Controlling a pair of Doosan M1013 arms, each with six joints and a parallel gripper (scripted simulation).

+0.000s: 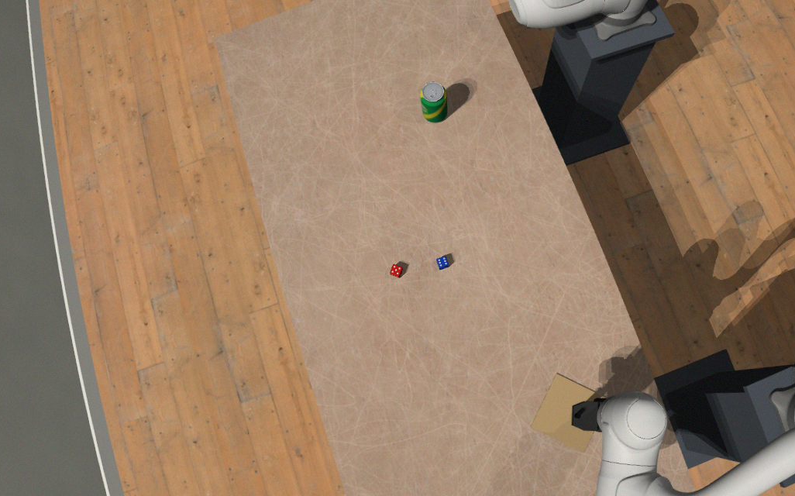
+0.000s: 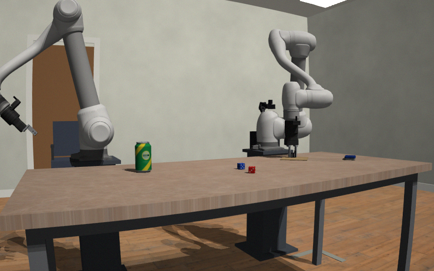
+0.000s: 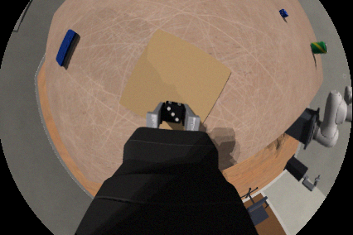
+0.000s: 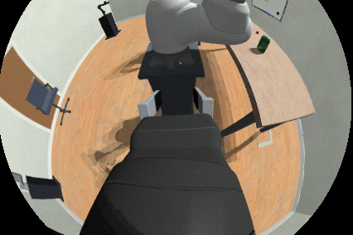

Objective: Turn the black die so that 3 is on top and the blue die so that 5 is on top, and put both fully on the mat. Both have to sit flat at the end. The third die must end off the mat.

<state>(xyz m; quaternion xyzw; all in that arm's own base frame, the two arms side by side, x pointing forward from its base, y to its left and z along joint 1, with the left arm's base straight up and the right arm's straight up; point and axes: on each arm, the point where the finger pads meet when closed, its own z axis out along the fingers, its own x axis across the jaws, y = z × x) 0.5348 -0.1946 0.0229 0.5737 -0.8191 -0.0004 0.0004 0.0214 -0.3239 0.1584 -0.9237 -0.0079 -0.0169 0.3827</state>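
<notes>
My left hand is 1 cm above the black die. The rest, counted from my left hand: red die 30 cm ahead, 48 cm to the right, 1 cm below; tan mat 3 cm ahead, 1 cm to the right, 2 cm below; blue die 19 cm ahead, 46 cm to the right, 1 cm below.
</notes>
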